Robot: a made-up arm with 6 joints. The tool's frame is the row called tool.
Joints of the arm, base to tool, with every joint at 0 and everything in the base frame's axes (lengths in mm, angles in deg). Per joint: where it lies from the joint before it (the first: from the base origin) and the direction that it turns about. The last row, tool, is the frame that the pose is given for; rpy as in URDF.
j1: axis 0 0 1 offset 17.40 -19.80 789.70
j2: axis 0 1 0 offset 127.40 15.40 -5.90
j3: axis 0 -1 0 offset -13.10 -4.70 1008.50
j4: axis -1 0 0 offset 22.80 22.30 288.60
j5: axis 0 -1 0 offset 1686.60 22.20 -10.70
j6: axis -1 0 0 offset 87.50 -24.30 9.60
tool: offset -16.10 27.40 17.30 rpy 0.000 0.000 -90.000
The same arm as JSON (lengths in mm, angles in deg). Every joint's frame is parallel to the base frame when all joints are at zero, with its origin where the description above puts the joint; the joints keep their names.
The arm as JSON. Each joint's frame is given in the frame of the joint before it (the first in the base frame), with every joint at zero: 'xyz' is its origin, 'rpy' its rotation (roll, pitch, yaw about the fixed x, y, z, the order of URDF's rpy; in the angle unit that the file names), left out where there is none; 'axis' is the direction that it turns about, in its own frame. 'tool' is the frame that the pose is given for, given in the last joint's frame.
{"units": {"length": "mm", "angle": "deg"}, "joints": [{"name": "j1", "type": "revolute", "origin": {"xyz": [17.4, -19.8, 789.7]}, "axis": [0.0, 0.0, 1.0]}, {"name": "j2", "type": "revolute", "origin": {"xyz": [127.4, 15.4, -5.9]}, "axis": [0.0, 1.0, 0.0]}, {"name": "j3", "type": "revolute", "origin": {"xyz": [-13.1, -4.7, 1008.5]}, "axis": [0.0, -1.0, 0.0]}, {"name": "j4", "type": "revolute", "origin": {"xyz": [22.8, 22.3, 288.6]}, "axis": [-1.0, 0.0, 0.0]}, {"name": "j5", "type": "revolute", "origin": {"xyz": [1686.6, 22.2, -10.7]}, "axis": [0.0, -1.0, 0.0]}, {"name": "j6", "type": "revolute", "origin": {"xyz": [87.5, -24.3, 9.6]}, "axis": [-1.0, 0.0, 0.0]}], "tool": {"origin": {"xyz": [-16.1, 27.4, 17.3], "rpy": [0.0, 0.0, -90.0]}}}
